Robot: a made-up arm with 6 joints. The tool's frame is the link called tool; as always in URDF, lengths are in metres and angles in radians. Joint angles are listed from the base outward.
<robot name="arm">
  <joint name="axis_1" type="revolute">
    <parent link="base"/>
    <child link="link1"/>
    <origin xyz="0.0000 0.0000 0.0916" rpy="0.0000 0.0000 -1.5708"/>
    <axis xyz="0 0 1"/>
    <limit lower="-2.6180" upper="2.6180"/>
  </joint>
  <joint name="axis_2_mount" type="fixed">
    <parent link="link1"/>
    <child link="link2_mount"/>
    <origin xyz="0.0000 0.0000 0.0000" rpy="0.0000 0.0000 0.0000"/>
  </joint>
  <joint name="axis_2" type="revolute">
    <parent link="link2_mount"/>
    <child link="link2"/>
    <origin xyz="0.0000 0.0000 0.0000" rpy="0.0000 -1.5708 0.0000"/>
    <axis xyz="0 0 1"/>
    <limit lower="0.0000" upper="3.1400"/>
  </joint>
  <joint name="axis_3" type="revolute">
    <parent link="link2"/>
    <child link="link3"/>
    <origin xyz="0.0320 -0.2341 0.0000" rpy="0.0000 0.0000 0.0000"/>
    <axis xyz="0 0 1"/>
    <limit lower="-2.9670" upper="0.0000"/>
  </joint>
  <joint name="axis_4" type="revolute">
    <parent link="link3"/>
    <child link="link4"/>
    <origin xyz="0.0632 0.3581 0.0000" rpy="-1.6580 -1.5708 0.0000"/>
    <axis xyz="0 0 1"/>
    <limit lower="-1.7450" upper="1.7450"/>
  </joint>
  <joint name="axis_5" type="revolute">
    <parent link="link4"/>
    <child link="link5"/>
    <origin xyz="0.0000 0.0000 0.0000" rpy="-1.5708 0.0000 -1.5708"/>
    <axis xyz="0 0 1"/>
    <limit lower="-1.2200" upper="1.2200"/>
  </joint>
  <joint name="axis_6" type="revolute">
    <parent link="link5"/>
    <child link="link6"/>
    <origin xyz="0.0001 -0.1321 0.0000" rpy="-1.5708 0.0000 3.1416"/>
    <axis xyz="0 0 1"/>
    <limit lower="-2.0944" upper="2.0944"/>
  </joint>
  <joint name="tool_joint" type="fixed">
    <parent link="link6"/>
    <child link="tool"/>
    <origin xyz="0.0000 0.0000 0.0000" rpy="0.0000 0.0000 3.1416"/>
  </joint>
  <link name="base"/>
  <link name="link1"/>
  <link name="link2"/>
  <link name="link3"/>
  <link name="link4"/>
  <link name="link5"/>
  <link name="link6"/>
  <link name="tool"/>
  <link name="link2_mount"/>
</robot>
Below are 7 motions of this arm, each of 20 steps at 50 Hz.
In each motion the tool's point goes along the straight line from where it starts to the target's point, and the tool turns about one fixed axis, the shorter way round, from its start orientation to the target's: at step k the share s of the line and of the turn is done. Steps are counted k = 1, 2, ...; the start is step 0. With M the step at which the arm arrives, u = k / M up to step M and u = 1 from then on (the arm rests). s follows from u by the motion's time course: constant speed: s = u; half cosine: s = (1 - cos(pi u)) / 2; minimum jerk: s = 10 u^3 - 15 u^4 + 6 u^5.
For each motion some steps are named. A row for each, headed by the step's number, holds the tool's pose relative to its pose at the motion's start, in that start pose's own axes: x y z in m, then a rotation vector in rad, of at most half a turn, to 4 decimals.
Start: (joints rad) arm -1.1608 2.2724 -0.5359 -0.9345 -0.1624 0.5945
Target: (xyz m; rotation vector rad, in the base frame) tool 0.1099 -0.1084 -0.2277 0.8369 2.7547 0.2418
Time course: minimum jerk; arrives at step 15
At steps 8, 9, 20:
8: 0.0122 0.0295 -0.0070 -0.0817 -0.0513 -0.1322
9: 0.0148 0.0358 -0.0085 -0.0991 -0.0622 -0.1605
20: 0.0216 0.0524 -0.0124 -0.1452 -0.0912 -0.2351

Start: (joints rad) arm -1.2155 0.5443 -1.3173 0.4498 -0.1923 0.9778
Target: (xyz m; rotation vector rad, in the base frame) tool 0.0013 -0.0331 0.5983 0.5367 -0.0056 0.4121
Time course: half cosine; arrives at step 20
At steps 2, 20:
2: -0.0002 0.0007 -0.0019 -0.0002 0.0001 0.0059
20: -0.0101 0.0285 -0.0759 -0.0096 0.0046 0.2393

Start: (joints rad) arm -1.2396 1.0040 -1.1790 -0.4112 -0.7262 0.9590
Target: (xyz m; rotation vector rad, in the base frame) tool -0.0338 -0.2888 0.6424 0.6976 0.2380 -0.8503
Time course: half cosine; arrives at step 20
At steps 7, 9, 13, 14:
7: -0.0515 -0.0193 0.0029 0.1352 -0.0700 -0.0517
9: -0.0796 -0.0299 0.0045 0.2089 -0.1082 -0.0799
13: -0.1371 -0.0515 0.0078 0.3601 -0.1865 -0.1378
14: -0.1497 -0.0562 0.0085 0.3932 -0.2037 -0.1504

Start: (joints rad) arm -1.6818 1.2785 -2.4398 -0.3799 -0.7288 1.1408
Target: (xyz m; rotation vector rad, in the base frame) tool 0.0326 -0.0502 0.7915 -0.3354 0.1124 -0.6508
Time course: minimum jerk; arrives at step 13
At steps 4, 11, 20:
4: 0.0059 -0.0039 -0.0035 0.0169 -0.0036 0.0371
11: 0.0330 -0.0219 -0.0197 0.0948 -0.0199 0.2081
20: 0.0339 -0.0225 -0.0202 0.0976 -0.0205 0.2142

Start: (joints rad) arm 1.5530 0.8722 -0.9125 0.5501 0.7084 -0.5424
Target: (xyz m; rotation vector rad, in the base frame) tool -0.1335 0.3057 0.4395 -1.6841 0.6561 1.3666
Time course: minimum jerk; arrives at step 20
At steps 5, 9, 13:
5: -0.0114 0.0113 -0.0058 -0.0121 -0.0459 -0.0417
9: -0.0447 0.0444 -0.0227 -0.0474 -0.1805 -0.1640
13: -0.0840 0.0834 -0.0427 -0.0891 -0.3393 -0.3083

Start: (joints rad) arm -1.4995 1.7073 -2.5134 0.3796 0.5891 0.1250
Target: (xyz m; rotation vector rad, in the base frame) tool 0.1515 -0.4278 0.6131 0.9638 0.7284 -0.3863
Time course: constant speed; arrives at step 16
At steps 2, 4, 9, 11, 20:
2: 0.0119 0.0061 0.0061 -0.0164 0.0038 0.0471
4: 0.0237 0.0123 0.0121 -0.0329 0.0076 0.0941
9: 0.0534 0.0276 0.0273 -0.0740 0.0171 0.2117
11: 0.0653 0.0338 0.0334 -0.0905 0.0209 0.2588
20: 0.0950 0.0491 0.0485 -0.1316 0.0304 0.3764

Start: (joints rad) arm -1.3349 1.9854 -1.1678 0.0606 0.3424 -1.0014
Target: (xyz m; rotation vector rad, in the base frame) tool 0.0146 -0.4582 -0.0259 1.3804 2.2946 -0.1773
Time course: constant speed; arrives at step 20
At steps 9, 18, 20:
9: 0.0394 -0.0185 -0.0131 -0.0997 -0.0224 0.3367
18: 0.0788 -0.0370 -0.0261 -0.1994 -0.0448 0.6734
20: 0.0875 -0.0411 -0.0290 -0.2216 -0.0498 0.7482

